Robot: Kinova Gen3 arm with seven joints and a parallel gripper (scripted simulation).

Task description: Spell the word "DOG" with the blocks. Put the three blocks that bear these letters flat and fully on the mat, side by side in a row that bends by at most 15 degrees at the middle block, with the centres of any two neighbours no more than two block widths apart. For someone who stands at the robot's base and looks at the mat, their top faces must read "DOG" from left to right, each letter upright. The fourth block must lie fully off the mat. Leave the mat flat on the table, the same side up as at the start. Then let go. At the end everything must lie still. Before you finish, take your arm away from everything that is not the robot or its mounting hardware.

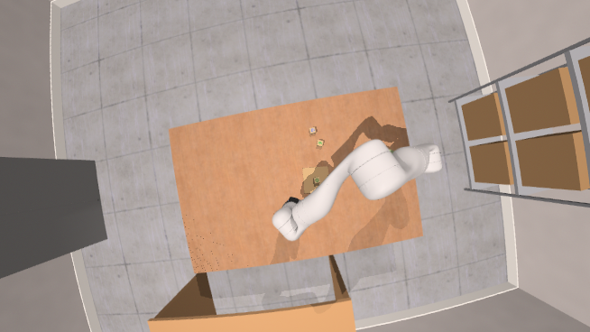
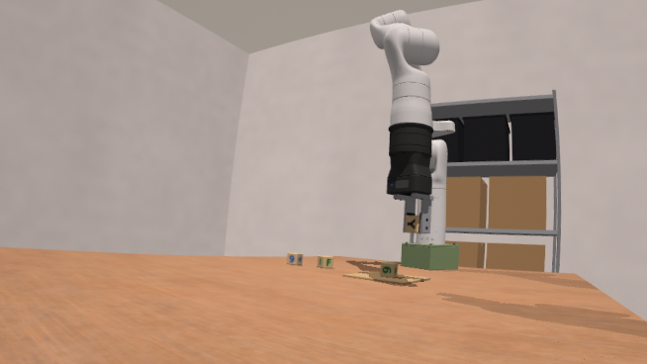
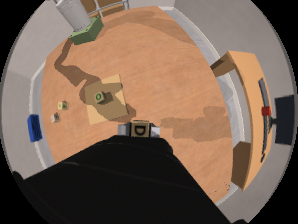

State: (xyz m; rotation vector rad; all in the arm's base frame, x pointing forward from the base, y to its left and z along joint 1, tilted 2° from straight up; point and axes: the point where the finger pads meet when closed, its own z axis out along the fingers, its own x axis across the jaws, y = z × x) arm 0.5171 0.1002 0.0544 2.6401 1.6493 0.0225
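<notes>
My hand is 120 mm past the wooden block, 100 mm above it and 90 mm to the left of it. Also, from my hand: green-lettered block (280 mm to the right, 180 mm behind, 100 mm below); then tan mat (120 mm behind, 110 mm below, 90 mm to the right); then blue-lettered block (360 mm to the right, 160 mm behind, 100 mm below).
</notes>
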